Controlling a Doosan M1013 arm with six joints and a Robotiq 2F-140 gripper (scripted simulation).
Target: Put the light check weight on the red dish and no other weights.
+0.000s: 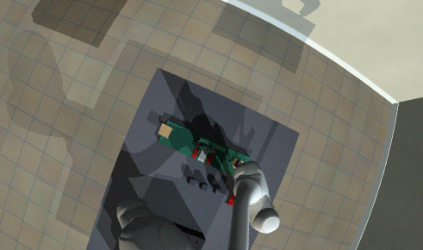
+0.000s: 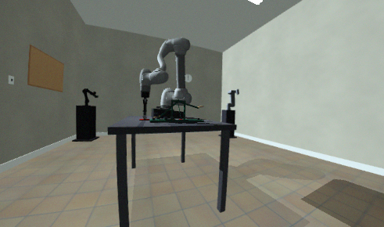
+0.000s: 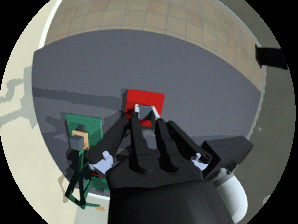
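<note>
Now: the red dish 40 mm below my hand. The rest, counted from my hand: green rocker balance (130 mm ahead, 300 mm to the left, 50 mm above).
</note>
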